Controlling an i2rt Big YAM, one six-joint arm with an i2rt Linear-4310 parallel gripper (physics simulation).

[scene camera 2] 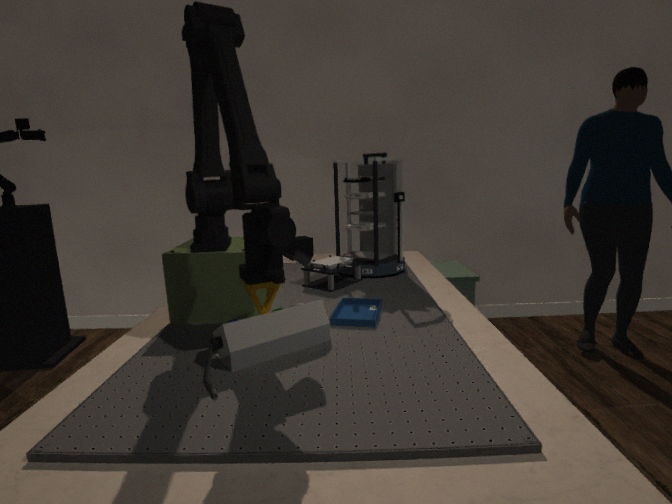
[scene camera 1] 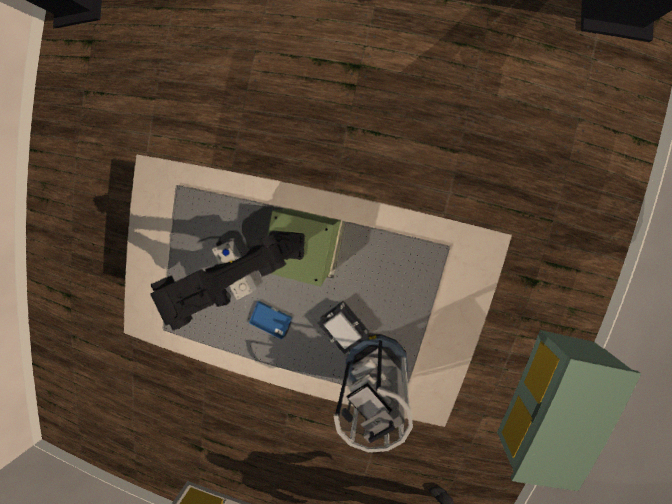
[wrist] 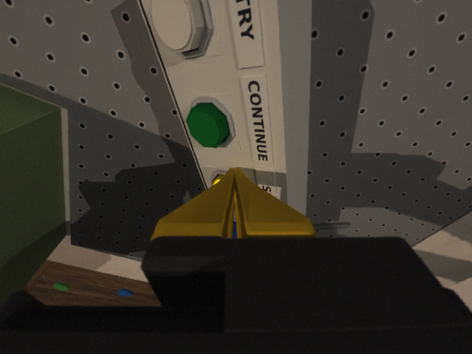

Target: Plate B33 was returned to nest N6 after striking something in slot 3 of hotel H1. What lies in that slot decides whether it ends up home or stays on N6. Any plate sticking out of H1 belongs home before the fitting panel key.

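The key panel [scene camera 1: 242, 287] [scene camera 2: 279, 333] [wrist: 287, 100] is a pale box on the pegboard. In the wrist view it shows a white key [wrist: 172, 24], a green CONTINUE key [wrist: 209, 125] and a partly hidden yellow key [wrist: 218, 180]. My gripper [scene camera 2: 264, 310] [wrist: 234, 176] is shut and empty, its yellow tips low over the panel beside the yellow key; contact cannot be told. A blue key [scene camera 1: 225, 252] shows at one panel end. A pale plate [scene camera 1: 343, 328] [scene camera 2: 329, 263] lies on a dark nest by the hotel [scene camera 1: 380, 363] [scene camera 2: 375, 217]. Contents of slot 3 cannot be made out.
A green block [scene camera 1: 309, 271] [scene camera 2: 203, 290] [wrist: 30, 170] stands under the arm base, beside the panel. A blue tray [scene camera 1: 270, 319] [scene camera 2: 356, 313] lies between panel and nest. A cable [scene camera 2: 207, 377] hangs from the panel's near end. A person [scene camera 2: 613, 162] stands right of the table.
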